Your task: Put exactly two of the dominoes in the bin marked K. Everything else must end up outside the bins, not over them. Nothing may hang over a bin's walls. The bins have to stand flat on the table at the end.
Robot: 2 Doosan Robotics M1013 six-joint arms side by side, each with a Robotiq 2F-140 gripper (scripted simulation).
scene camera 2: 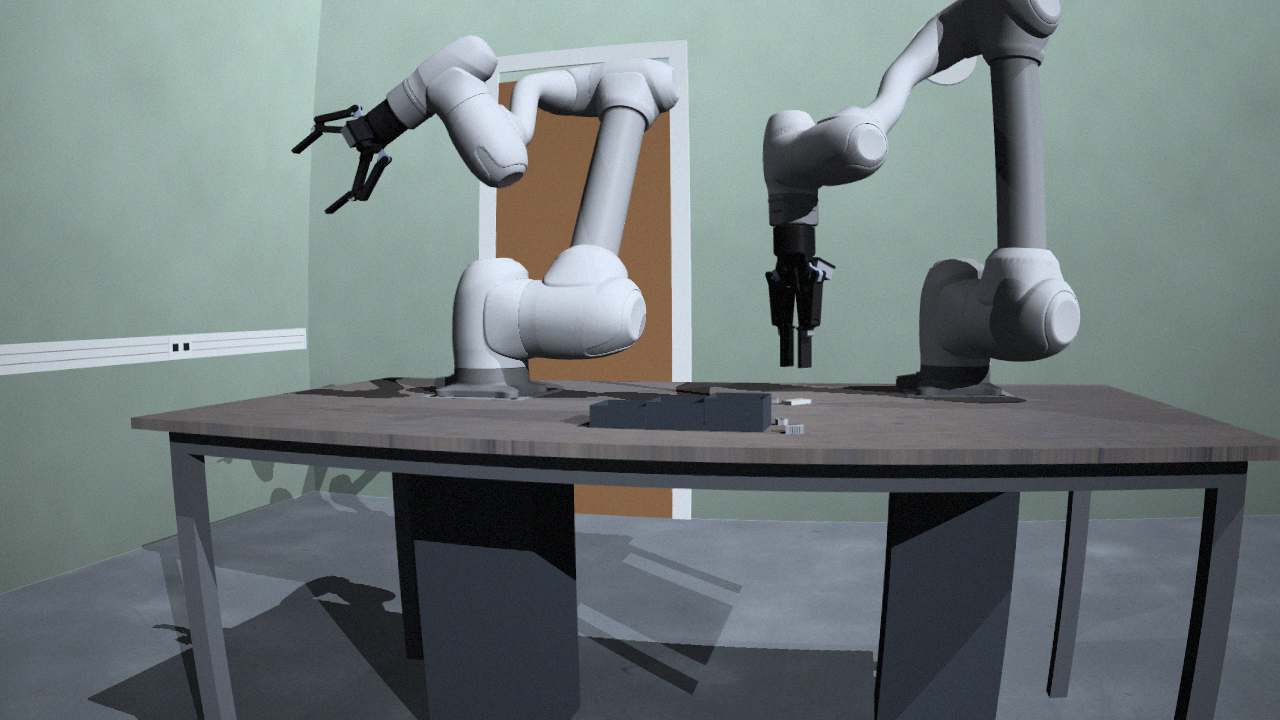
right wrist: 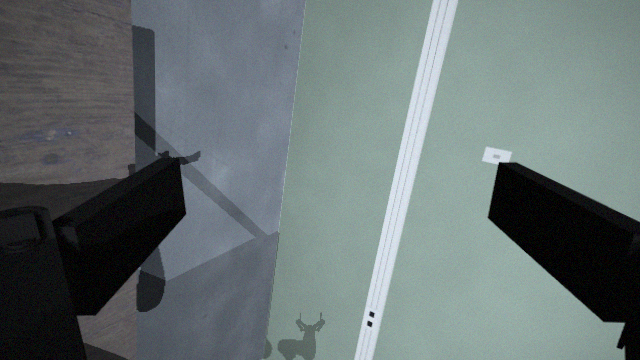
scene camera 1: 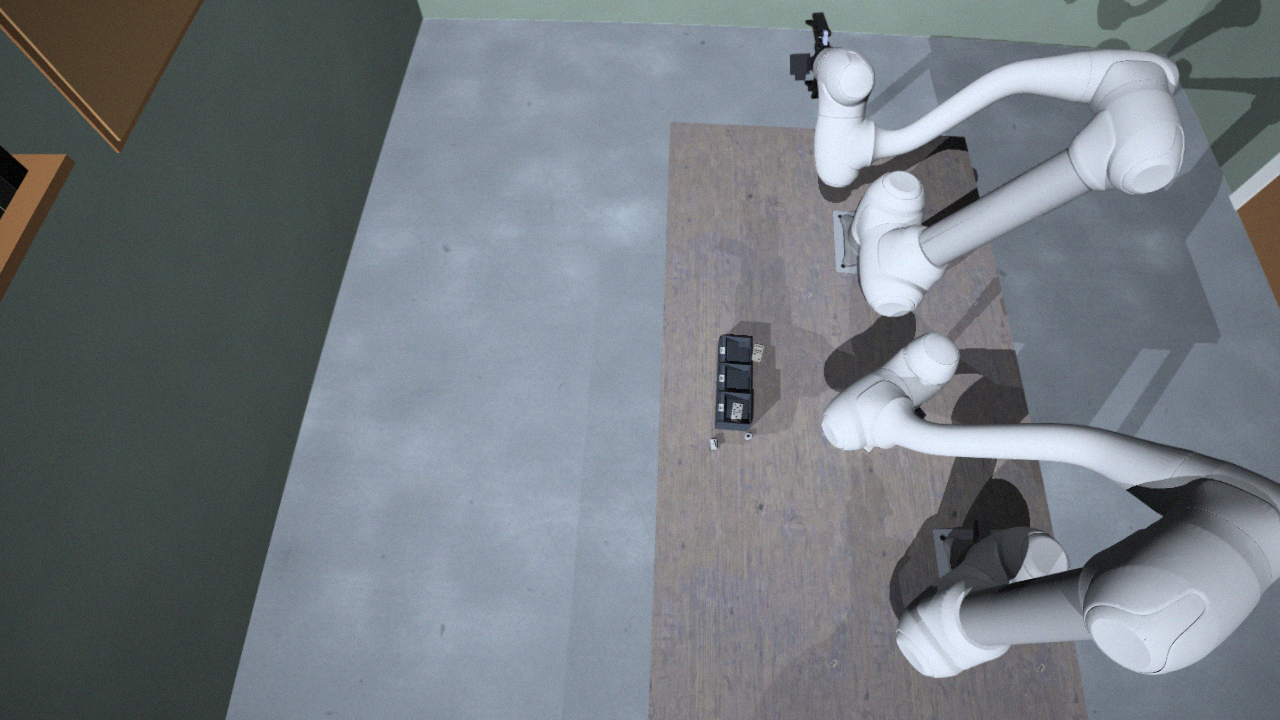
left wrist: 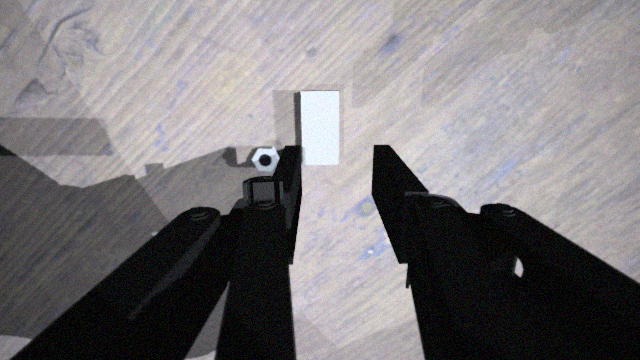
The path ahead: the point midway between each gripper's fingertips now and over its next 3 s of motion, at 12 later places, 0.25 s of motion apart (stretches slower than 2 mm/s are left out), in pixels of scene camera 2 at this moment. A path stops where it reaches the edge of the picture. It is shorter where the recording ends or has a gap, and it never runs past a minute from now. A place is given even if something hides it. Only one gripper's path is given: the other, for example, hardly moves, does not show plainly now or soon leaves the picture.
My left gripper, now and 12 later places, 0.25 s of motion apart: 795, 367; 797, 366; 796, 365; 796, 364; 796, 364; 796, 365; 796, 372; 796, 386; 796, 393; 796, 397; 796, 400; 796, 402; 795, 397
